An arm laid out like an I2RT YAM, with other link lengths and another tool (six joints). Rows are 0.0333 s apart.
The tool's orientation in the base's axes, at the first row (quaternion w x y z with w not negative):
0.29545, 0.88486, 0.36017, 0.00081
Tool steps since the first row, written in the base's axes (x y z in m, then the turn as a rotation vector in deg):
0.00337, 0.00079, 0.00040, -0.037, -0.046, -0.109
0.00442, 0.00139, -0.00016, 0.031, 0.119, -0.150
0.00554, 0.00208, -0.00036, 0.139, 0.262, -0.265
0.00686, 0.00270, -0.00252, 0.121, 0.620, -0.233
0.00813, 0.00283, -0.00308, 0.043, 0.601, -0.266
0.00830, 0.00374, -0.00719, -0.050, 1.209, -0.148
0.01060, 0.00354, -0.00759, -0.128, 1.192, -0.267
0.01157, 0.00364, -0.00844, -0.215, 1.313, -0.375
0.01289, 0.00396, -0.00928, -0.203, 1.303, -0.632
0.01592, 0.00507, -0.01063, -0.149, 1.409, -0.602
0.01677, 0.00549, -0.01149, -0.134, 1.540, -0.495
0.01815, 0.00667, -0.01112, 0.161, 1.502, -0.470
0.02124, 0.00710, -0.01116, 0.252, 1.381, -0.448
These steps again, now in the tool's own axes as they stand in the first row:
0.00292, 0.00191, -0.00002, -0.034, -0.055, 0.106
0.00419, 0.00194, 0.00035, 0.131, -0.126, 0.068
0.00551, 0.00216, 0.00040, 0.326, -0.198, 0.112
0.00734, 0.00152, 0.00214, 0.534, -0.396, -0.106
0.00848, 0.00196, 0.00281, 0.471, -0.452, -0.085
0.01005, -0.00059, 0.00576, 0.765, -0.794, -0.520
0.01171, 0.00077, 0.00669, 0.722, -0.896, -0.430
0.01267, 0.00089, 0.00754, 0.758, -1.076, -0.422
0.01403, 0.00111, 0.00835, 0.814, -1.198, -0.202
0.01727, 0.00171, 0.00954, 0.916, -1.207, -0.271
0.01835, 0.00156, 0.01021, 0.988, -1.216, -0.424
0.02005, 0.00196, 0.00958, 1.177, -0.994, -0.362
0.02262, 0.00367, 0.01005, 1.162, -0.856, -0.297

